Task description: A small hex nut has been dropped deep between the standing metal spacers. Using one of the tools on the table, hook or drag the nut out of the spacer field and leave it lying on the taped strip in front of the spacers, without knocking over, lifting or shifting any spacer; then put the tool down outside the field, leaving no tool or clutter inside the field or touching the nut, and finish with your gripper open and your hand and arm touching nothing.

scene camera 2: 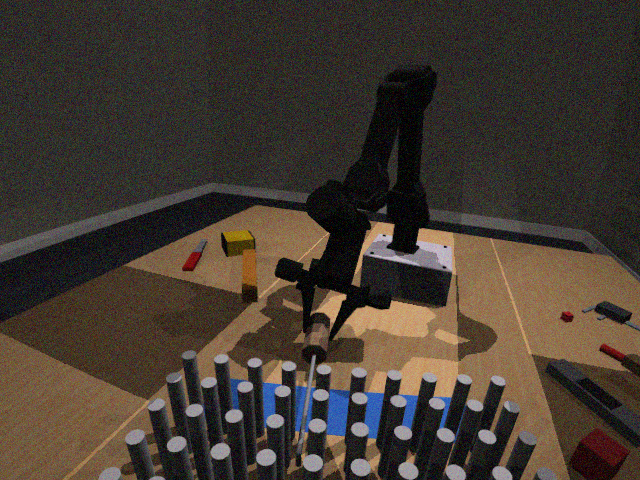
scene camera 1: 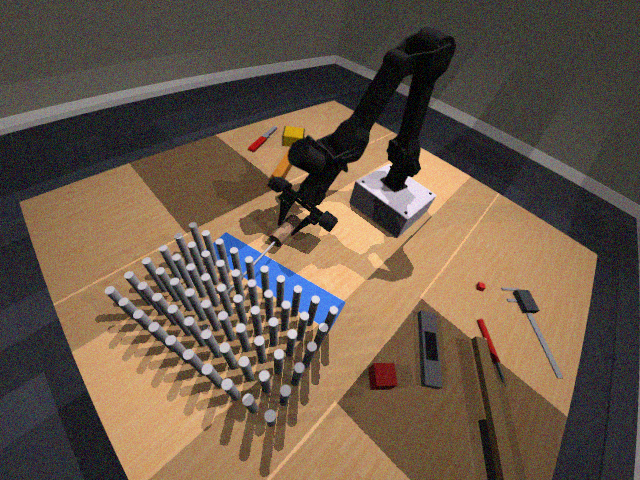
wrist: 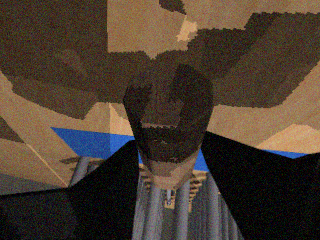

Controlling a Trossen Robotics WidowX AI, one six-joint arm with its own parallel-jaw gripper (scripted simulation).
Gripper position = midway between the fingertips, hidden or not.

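Note:
The gripper (scene camera 1: 285,230), a caliper (scene camera 1: 526,302), a red block (scene camera 1: 382,376). Gripper also at (scene camera 2: 316,337). Gripper again (wrist: 168,142). Caliper out of frame in the wrist view. Red block out of frame in the wrist view.

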